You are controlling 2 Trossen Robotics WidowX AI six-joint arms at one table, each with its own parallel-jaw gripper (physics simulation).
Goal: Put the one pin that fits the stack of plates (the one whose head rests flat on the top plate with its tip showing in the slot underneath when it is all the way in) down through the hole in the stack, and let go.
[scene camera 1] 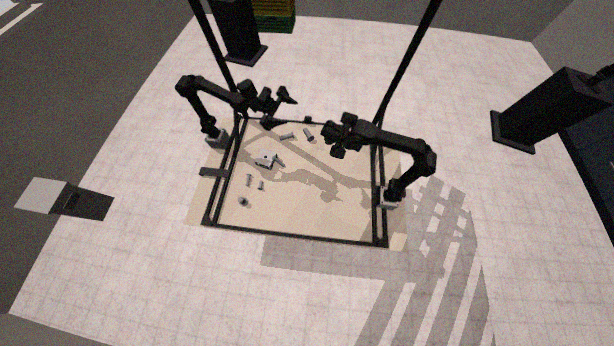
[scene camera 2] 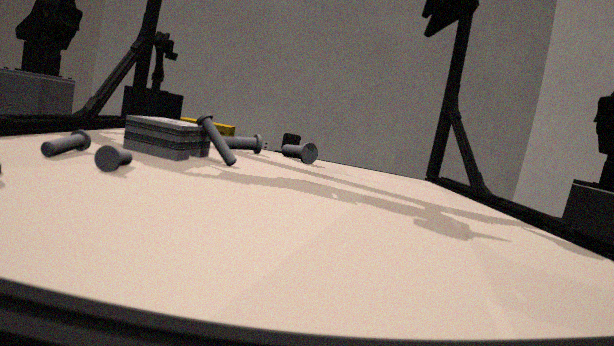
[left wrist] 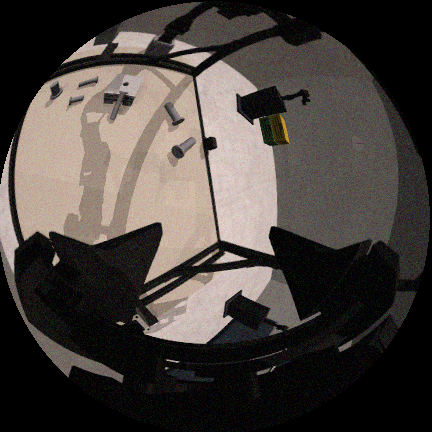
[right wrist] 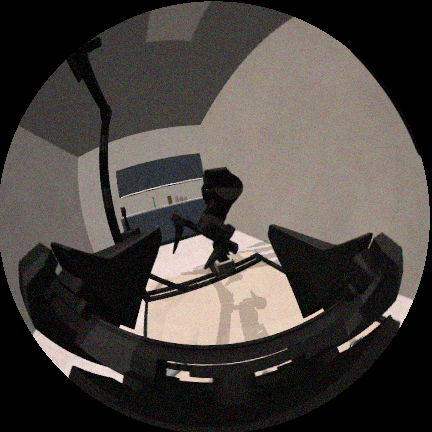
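Note:
The stack of grey plates (scene camera 1: pixel 263 161) (scene camera 2: pixel 160 139) (left wrist: pixel 133 87) lies flat; its top hole shows in scene camera 1 and the left wrist view. One pin (scene camera 1: pixel 280 161) (scene camera 2: pixel 218 142) (left wrist: pixel 118 106) leans with its head at the stack's edge and its tip down on the table. Two thick pins (scene camera 1: pixel 287 136) (scene camera 1: pixel 308 134) (left wrist: pixel 174 114) (left wrist: pixel 184 147) lie beyond the stack. Two thinner pins (scene camera 1: pixel 249 180) (scene camera 1: pixel 261 185) lie nearer, beside a short pin (scene camera 1: pixel 243 201) (left wrist: pixel 55 90). My left gripper (scene camera 1: pixel 331 141) (left wrist: pixel 217 230) and right gripper (scene camera 1: pixel 289 111) (right wrist: pixel 215 228) are open, empty and above the table, away from the stack.
A black frame (scene camera 1: pixel 300 237) edges the table, with uprights (scene camera 1: pixel 406 60) at the back corners. A small dark block (scene camera 1: pixel 308 119) (left wrist: pixel 210 143) sits at the far edge. Green and yellow crates (scene camera 1: pixel 274 24) (left wrist: pixel 274 130) stand on the floor beyond.

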